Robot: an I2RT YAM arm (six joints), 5 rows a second.
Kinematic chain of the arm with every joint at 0, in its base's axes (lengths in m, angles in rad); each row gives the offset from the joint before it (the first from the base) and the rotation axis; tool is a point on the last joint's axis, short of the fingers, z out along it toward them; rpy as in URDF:
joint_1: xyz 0 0 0.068 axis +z
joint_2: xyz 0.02 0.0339 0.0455 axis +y
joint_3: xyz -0.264 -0.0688 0 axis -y
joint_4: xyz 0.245 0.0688 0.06 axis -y
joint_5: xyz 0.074 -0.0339 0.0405 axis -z
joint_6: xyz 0.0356 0 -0.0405 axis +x
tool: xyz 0 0 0 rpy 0 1.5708 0
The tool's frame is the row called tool.
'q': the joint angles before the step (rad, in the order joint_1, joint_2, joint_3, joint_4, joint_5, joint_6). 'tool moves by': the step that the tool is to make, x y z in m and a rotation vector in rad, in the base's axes. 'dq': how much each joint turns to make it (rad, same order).
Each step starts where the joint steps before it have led.
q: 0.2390 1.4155 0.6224 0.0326 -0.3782 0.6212
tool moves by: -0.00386 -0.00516 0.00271 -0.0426 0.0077 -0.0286
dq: -0.0103 -0.0283 -0.0001 -0.0514 0.0408 -0.0167
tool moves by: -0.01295 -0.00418 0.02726 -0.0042 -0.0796 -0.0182
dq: -0.0008 -0.1339 0.0001 -0.0588 0.0278 -0.0046
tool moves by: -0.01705 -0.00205 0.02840 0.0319 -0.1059 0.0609
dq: 0.0004 -0.1404 0.0000 -0.0409 -0.0522 -0.0332
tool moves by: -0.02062 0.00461 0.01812 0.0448 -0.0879 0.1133
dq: 0.0298 -0.1201 -0.0168 -0.0183 -0.0825 -0.0283
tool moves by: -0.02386 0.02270 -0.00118 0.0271 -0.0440 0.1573
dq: 0.1346 -0.0751 -0.0534 0.0282 -0.0255 -0.0008
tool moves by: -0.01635 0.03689 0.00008 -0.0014 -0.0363 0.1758
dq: 0.1992 0.0251 -0.0004 0.0538 0.0291 -0.0068
